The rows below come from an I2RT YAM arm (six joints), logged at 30 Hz.
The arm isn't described. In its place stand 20 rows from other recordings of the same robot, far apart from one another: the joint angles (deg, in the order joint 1, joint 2, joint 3, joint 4, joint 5, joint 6), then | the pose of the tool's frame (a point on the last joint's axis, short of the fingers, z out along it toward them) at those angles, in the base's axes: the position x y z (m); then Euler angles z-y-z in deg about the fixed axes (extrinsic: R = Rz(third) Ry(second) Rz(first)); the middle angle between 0 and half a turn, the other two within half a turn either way.
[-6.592, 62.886, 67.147, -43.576, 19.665, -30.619] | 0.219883, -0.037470, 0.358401, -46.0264, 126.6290, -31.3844
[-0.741, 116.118, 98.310, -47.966, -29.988, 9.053] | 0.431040, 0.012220, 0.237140, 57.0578, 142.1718, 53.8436
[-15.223, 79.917, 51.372, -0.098, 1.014, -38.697] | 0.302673, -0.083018, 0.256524, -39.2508, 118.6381, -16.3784
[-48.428, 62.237, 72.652, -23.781, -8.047, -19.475] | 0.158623, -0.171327, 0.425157, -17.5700, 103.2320, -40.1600
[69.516, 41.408, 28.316, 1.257, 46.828, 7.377] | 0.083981, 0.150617, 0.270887, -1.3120, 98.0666, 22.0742
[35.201, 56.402, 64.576, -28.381, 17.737, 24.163] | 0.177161, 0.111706, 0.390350, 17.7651, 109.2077, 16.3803
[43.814, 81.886, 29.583, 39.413, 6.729, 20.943] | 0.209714, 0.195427, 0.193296, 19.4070, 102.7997, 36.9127
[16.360, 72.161, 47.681, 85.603, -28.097, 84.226] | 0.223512, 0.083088, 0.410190, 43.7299, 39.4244, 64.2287
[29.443, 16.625, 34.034, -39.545, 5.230, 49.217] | 0.074959, 0.038585, 0.278345, 47.0934, 112.0390, 23.7994
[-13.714, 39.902, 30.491, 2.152, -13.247, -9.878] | 0.173662, -0.033982, 0.288254, -8.2061, 97.0648, -0.3638
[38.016, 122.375, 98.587, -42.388, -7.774, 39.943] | 0.354623, 0.283334, 0.192585, 56.9750, 155.0102, 56.6903
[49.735, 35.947, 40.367, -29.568, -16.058, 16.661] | 0.085476, 0.116151, 0.301197, 24.0598, 114.1029, 67.3747
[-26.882, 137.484, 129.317, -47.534, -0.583, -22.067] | 0.470563, -0.238138, 0.225959, -21.2124, 145.6967, -25.8475
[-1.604, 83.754, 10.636, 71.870, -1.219, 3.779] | 0.229336, -0.005664, 0.156530, 3.8056, 91.2477, -0.3847
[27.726, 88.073, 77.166, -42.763, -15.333, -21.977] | 0.285278, 0.160575, 0.302636, -2.1994, 140.9815, 52.5614
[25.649, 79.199, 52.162, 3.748, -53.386, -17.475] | 0.261223, 0.157131, 0.277247, 1.5852, 103.6392, 81.3353
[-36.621, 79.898, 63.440, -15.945, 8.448, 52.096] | 0.251996, -0.193809, 0.303015, 46.7689, 122.0093, -46.5980
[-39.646, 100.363, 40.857, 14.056, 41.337, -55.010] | 0.226916, -0.218565, 0.120747, -88.8694, 122.3491, -91.0737
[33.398, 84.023, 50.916, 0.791, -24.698, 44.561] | 0.259285, 0.188772, 0.235656, 59.3662, 119.0574, 61.9528
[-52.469, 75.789, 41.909, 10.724, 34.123, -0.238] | 0.159105, -0.239900, 0.241971, -13.7296, 108.9980, -88.8597
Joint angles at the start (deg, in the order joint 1, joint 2, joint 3, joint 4, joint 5, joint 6):
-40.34 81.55 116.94 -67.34 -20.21 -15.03
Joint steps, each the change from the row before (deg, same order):
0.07 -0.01 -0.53 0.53 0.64 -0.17
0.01 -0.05 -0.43 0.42 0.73 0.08
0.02 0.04 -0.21 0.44 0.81 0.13
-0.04 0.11 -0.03 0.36 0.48 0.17
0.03 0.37 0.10 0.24 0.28 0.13
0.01 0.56 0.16 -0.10 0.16 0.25
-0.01 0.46 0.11 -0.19 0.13 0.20
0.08 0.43 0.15 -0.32 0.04 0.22
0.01 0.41 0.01 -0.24 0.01 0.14
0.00 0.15 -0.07 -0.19 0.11 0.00
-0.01 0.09 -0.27 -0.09 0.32 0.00
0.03 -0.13 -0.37 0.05 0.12 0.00
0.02 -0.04 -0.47 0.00 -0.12 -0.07
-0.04 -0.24 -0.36 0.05 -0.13 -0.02
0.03 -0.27 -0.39 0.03 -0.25 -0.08
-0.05 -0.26 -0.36 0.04 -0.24 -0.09
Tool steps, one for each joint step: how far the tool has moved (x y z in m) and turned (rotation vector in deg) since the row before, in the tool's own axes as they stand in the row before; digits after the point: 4 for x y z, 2 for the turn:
0.0006 -0.0008 0.0022 0.56 0.15 -0.21
0.0006 -0.0008 0.0014 0.71 0.15 0.06
-0.0001 -0.0009 0.0012 0.81 0.04 0.06
-0.0004 -0.0009 0.0009 0.55 -0.08 0.12
-0.0006 -0.0010 0.0024 0.24 0.10 0.12
0.0000 -0.0012 0.0036 0.03 0.50 0.39
0.0002 -0.0010 0.0030 0.01 0.53 0.36
0.0002 -0.0004 0.0027 -0.17 0.56 0.35
0.0005 -0.0008 0.0031 -0.15 0.60 0.32
0.0006 -0.0004 0.0014 0.01 0.41 0.12
0.0010 -0.0006 0.0018 0.22 0.50 0.13
0.0009 0.0001 0.0006 0.05 0.20 0.04
0.0013 0.0000 0.0017 -0.23 0.37 0.04
0.0009 0.0002 -0.0003 -0.11 0.04 0.02
0.0010 0.0007 -0.0004 -0.29 0.02 -0.07
0.0009 0.0003 -0.0005 -0.21 0.00 -0.04

